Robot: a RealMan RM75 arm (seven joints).
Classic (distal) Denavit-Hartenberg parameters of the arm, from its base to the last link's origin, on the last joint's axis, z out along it. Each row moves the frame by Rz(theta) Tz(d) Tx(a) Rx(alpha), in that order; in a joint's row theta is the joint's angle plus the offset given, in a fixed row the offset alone. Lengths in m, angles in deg.
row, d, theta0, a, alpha
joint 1, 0.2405, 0, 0, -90
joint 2, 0, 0, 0, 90
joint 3, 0.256, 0, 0, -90
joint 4, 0, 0, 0, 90
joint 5, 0.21, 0, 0, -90
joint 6, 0, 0, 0, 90
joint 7, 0.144, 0, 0, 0
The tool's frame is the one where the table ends.
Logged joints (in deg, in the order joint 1, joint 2, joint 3, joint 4, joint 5, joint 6, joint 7), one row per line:
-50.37 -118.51 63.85 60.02 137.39 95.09 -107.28
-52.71 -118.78 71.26 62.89 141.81 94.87 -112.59
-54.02 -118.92 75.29 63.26 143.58 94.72 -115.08
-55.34 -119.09 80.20 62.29 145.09 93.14 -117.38
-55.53 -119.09 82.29 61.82 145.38 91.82 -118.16
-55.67 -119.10 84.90 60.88 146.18 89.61 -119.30
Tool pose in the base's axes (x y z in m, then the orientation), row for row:
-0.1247 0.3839 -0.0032 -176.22 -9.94 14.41
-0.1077 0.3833 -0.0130 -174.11 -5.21 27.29
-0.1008 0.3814 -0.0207 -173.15 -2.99 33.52
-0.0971 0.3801 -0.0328 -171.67 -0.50 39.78
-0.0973 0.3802 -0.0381 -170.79 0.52 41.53
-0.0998 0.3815 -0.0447 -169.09 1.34 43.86
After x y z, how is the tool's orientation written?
As a rotation vector, in degrees.
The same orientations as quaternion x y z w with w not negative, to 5 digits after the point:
-0.99478 -0.05611 0.08135 0.02541
-0.98700 -0.02953 0.15470 0.03217
-0.98114 -0.01694 0.18994 0.03150
-0.97365 -0.00284 0.22562 0.03299
-0.97102 0.00296 0.23612 0.03693
-0.96690 0.00766 0.25080 0.04631

